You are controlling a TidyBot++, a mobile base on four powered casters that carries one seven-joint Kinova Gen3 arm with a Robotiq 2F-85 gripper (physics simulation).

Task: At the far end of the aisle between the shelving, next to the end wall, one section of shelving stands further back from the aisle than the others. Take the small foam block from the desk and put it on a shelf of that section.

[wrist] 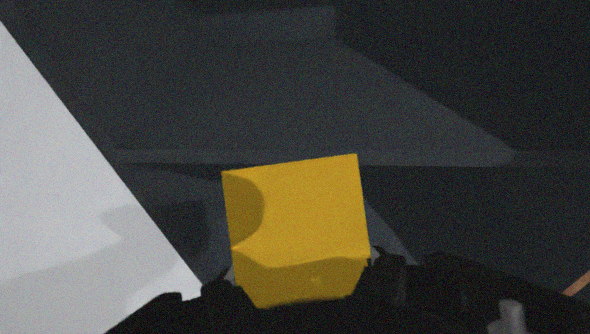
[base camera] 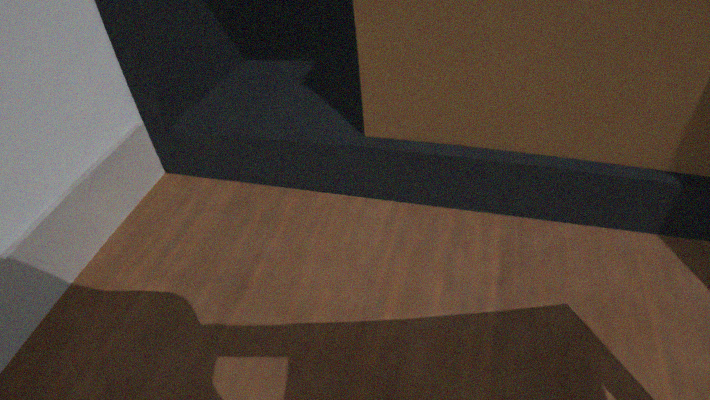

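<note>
My gripper is shut on the small foam block, a yellow block held between the dark fingers at the bottom middle of the wrist view. Behind the block, dark shelving fills much of the wrist view; a shelf's surface and its front edge run across it, partly lit. The view does not show clearly whether the block is over the shelf or in front of it. In the base camera view the shelving's low front board stands on the floor, right against the wall. The gripper and the desk do not show there.
A pale wall with a skirting board runs along the left, close to the shelving. A large brown box stands on the bottom shelf. Shadows lie across the wooden floor in front.
</note>
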